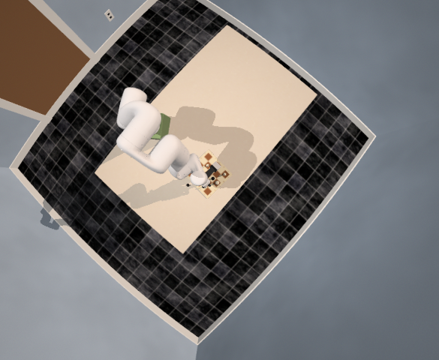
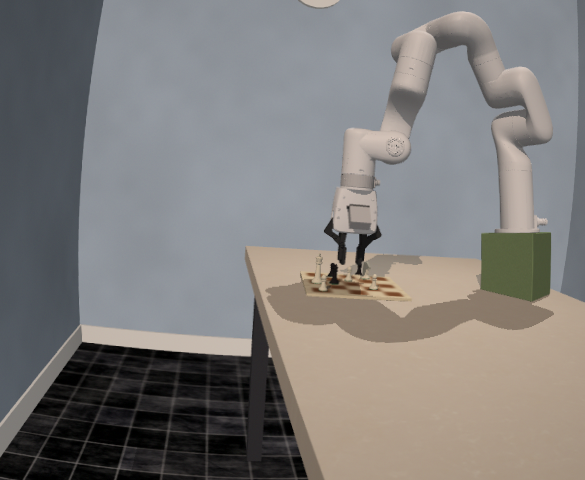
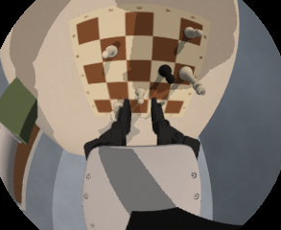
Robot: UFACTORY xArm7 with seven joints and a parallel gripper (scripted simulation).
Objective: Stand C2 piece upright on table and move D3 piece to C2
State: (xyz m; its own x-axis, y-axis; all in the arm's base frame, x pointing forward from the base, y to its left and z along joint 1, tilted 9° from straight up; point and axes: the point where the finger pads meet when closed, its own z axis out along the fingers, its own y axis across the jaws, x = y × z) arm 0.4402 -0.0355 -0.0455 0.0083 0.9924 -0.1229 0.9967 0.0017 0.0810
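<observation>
My hand is 60 mm above the chessboard and 40 mm to the right of it.
</observation>
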